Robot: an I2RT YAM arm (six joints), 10 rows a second.
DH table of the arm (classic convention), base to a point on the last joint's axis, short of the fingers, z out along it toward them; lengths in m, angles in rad. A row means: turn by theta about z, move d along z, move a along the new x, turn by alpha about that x. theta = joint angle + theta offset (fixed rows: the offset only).
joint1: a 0.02, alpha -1.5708, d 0.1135, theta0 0
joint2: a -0.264, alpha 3.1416, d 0, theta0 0
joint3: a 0.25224, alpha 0, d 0, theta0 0.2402
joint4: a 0.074, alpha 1.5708, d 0, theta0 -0.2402
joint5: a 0, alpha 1.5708, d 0, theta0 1.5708
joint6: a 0, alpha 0, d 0.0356, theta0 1.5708
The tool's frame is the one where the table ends.
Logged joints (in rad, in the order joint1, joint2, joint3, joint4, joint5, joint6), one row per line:
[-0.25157 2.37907 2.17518 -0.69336 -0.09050 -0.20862]
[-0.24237 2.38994 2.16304 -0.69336 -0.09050 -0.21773]
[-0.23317 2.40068 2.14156 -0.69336 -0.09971 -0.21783]
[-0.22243 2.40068 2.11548 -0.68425 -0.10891 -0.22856]
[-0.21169 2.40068 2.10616 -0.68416 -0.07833 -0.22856]
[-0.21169 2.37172 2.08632 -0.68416 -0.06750 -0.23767]
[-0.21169 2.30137 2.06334 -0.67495 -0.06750 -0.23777]
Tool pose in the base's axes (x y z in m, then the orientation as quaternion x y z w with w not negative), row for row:
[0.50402 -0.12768 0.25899 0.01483 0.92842 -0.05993 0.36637]
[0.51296 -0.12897 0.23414 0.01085 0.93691 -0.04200 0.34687]
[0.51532 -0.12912 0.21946 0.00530 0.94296 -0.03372 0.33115]
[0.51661 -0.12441 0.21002 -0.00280 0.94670 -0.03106 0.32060]
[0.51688 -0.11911 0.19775 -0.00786 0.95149 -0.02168 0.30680]
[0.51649 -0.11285 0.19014 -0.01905 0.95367 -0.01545 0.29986]
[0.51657 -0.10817 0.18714 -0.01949 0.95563 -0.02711 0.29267]
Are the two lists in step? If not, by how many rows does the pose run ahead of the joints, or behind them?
The pose runs 2 rows behind the joints: the pose in row i belongs to the joints in row i - 2.
